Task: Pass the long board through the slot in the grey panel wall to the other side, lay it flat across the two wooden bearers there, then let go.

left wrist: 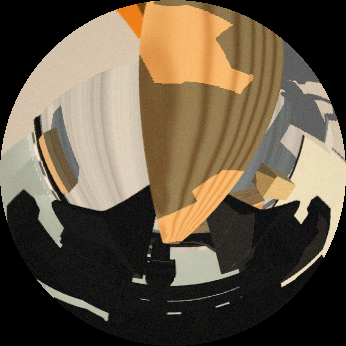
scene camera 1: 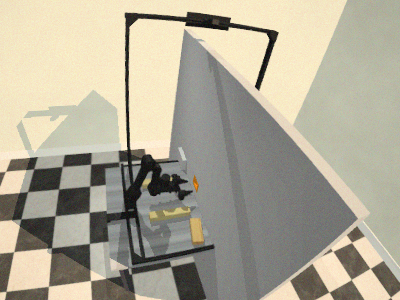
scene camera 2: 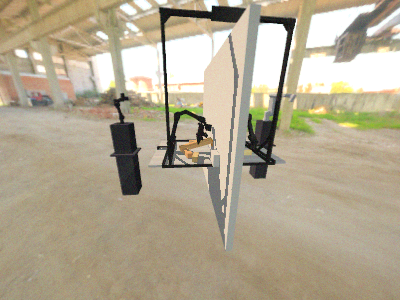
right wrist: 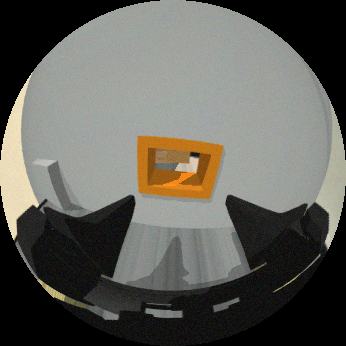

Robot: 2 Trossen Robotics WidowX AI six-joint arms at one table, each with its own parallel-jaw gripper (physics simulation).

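Places are measured from the left arm's base along level axes (x ahead, y left, z up), in centimetres.
Pixels of known places: left gripper, fingertip midpoint: [left wrist: 179,186] [scene camera 2: 198,143]; right gripper, fingertip midpoint: [scene camera 1: 190,186] [right wrist: 181,200]; left arm's base, origin of the base link: [left wrist: 160,242]; right arm's base, origin of the base link: [scene camera 1: 130,205] [scene camera 2: 252,147].
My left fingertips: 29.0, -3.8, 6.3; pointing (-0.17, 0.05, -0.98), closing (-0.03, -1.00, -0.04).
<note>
For each thing: its middle in the pictures, then the offset to it from my left fingertips, as dx, dy, dz. "*": a spot on its surface instead.
- long board, body centre: [left wrist: 177,200] [right wrist: 177,149] [scene camera 2: 195,144] -2.4, +0.1, -0.6
- orange-rimmed slot, surface spot: [right wrist: 142,165] * +19.5, -4.6, +2.2
- tan block, body centre: [scene camera 1: 196,231] +26.6, +29.1, -6.3
- orange-brown block, body centre: [left wrist: 224,210] [right wrist: 149,155] [scene camera 2: 187,152] -11.3, -10.3, -5.9
- yellowish block, body centre: [left wrist: 276,183] [scene camera 2: 195,157] -4.1, -22.2, -5.7
- pale post, surface spot: [right wrist: 56,185] * +21.3, -23.2, -2.7
The long board [scene camera 2: 196,146] [left wrist: 185,125] tilts up toward the panel wall [scene camera 1: 280,165] [scene camera 2: 220,90] [right wrist: 175,75]. My left gripper [scene camera 2: 200,141] [left wrist: 179,186] is shut on it. The orange-rimmed slot [scene camera 1: 195,184] [right wrist: 142,165] partly shows in the left wrist view [left wrist: 130,19], beside the board's far end. Wood shows through the slot in the right wrist view; whether the end is inside the slot I cannot tell. My right gripper [scene camera 1: 189,187] [right wrist: 181,200] is open and empty, facing the slot. Two yellowish bearers [scene camera 1: 170,214] [scene camera 1: 147,183] lie on its side, the second partly hidden by the arm.
A tan block [scene camera 1: 197,230] lies near the wall on the right arm's side. On the left arm's side are an orange-brown block [scene camera 2: 188,154] and a yellowish block [scene camera 2: 195,157] [left wrist: 275,183]. A pale post [scene camera 1: 183,160] [right wrist: 56,185] stands by the wall. A black frame [scene camera 1: 128,90] surrounds the table.
</note>
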